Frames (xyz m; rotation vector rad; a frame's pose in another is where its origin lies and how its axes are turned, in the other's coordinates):
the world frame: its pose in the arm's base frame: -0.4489 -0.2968 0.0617 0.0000 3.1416 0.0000
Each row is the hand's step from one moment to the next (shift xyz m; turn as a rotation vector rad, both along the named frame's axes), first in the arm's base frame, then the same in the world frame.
Working: the arm's base frame: its pose in the world frame: -0.4489 0.2968 0.0617 0.0000 3.1416 0.0000

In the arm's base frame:
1: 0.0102 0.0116 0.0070 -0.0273 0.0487 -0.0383
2: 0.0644 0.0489 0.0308 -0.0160 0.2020 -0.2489
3: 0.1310 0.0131 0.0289 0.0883 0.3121 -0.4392
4: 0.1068 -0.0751 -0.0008 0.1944 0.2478 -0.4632
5: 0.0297 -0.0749 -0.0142 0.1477 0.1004 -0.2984
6: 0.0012 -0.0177 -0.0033 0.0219 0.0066 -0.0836
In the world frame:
1: -0.0102 0.0116 -0.0070 0.0273 0.0487 0.0383
2: -0.0644 0.0489 -0.0308 0.0160 0.2020 0.2489
3: -0.1310 0.0131 -0.0289 -0.0883 0.3121 0.4392
4: -0.1068 -0.0751 0.0008 -0.1944 0.2478 0.4632
5: -0.0297 -0.0749 0.0142 -0.1477 0.1004 0.2984
6: -0.0012 -0.0177 0.0033 -0.0219 0.0066 0.0836

